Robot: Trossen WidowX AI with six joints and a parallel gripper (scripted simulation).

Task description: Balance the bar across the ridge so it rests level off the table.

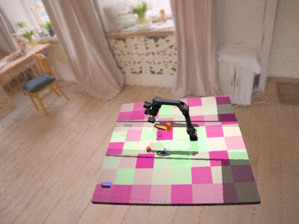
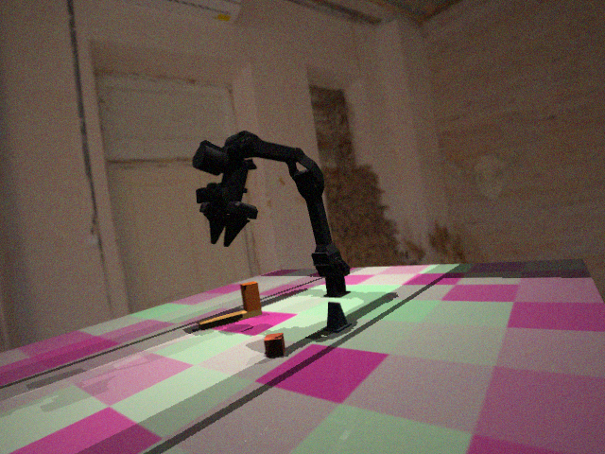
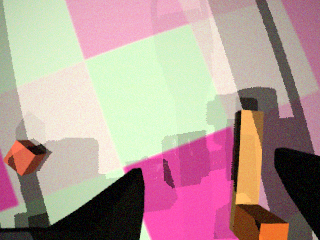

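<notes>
My gripper tip is now 20 cm above the small cube, 19 cm to the right of it and 6 cm short of it. Also, from my gripper tip: blue block (57 cm to the left, 37 cm ahead, 20 cm below).
</notes>
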